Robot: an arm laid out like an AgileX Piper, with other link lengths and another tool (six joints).
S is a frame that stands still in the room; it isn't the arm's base.
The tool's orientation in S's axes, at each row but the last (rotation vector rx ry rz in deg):
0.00, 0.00, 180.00
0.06, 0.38, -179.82
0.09, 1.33, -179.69
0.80, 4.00, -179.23
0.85, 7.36, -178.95
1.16, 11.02, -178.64
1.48, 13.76, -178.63
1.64, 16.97, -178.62
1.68, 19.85, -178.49
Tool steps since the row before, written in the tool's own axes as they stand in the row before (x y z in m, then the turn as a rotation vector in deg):
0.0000, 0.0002, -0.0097, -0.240, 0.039, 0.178
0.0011, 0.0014, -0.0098, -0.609, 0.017, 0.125
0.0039, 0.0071, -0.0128, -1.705, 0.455, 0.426
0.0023, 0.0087, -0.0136, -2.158, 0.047, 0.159
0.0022, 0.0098, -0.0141, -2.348, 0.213, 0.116
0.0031, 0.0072, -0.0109, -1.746, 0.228, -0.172
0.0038, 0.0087, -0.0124, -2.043, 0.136, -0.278
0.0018, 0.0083, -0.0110, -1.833, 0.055, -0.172
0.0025, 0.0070, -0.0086, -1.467, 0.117, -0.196
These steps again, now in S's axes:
0.0000, -0.0002, -0.0097, 0.240, -0.039, 0.178
-0.0011, -0.0014, -0.0098, 0.609, -0.016, 0.125
-0.0038, -0.0069, -0.0129, 1.707, -0.452, 0.421
-0.0021, -0.0081, -0.0140, 2.157, -0.027, 0.177
-0.0019, -0.0086, -0.0149, 2.350, -0.186, 0.122
-0.0028, -0.0059, -0.0117, 1.752, -0.176, -0.174
-0.0035, -0.0067, -0.0137, 2.049, -0.065, -0.260
-0.0015, -0.0061, -0.0124, 1.836, -0.007, -0.144
-0.0023, -0.0050, -0.0100, 1.471, -0.064, -0.188

